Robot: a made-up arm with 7 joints. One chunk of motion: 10 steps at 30 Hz.
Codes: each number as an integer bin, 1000 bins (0 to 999) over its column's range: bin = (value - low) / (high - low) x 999, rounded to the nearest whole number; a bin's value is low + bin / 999 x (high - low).
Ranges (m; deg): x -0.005..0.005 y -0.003..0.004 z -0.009..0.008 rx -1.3..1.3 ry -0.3..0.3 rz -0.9..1
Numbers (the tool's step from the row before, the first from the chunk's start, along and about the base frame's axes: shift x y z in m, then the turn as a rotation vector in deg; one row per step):
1: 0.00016 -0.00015 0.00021 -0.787 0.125 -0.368
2: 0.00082 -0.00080 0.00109 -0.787 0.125 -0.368
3: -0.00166 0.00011 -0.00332 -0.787 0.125 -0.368
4: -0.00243 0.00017 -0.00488 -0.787 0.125 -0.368
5: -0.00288 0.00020 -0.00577 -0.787 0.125 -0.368
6: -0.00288 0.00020 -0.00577 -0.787 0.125 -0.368
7: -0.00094 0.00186 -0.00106 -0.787 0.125 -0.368
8: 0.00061 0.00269 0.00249 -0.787 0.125 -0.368
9: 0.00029 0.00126 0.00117 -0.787 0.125 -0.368
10: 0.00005 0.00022 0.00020 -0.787 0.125 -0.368
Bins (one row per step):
1: 515 407 541 197 708 280
2: 581 314 593 197 708 280
3: 334 444 334 197 708 280
4: 257 452 242 197 708 280
5: 212 457 190 197 708 280
6: 212 457 190 197 708 280
7: 406 694 467 197 708 280
8: 560 812 675 197 708 280
9: 528 608 598 197 708 280
10: 504 460 541 197 708 280

